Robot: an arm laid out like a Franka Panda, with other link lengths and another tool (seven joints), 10 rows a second.
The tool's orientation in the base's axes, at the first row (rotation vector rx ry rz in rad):
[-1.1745 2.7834 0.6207]
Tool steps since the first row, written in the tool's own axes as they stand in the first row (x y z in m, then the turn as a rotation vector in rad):
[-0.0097 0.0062 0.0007 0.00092 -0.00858 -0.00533]
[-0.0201 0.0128 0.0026 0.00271 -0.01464 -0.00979]
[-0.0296 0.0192 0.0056 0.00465 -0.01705 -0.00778]
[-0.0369 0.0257 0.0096 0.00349 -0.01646 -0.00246]
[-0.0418 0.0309 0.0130 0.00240 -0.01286 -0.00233]
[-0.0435 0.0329 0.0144 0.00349 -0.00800 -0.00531]
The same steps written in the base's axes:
[0.0025 0.0107 0.0035 0.00588 -0.00807 0.00177]
[0.0050 0.0226 0.0061 0.00930 -0.01481 0.00343]
[0.0070 0.0342 0.0075 0.00940 -0.01686 0.00037]
[0.0072 0.0448 0.0075 0.00927 -0.01366 -0.00407]
[0.0067 0.0527 0.0072 0.00752 -0.01061 -0.00274]
[0.0064 0.0556 0.0069 0.00365 -0.00943 0.00143]

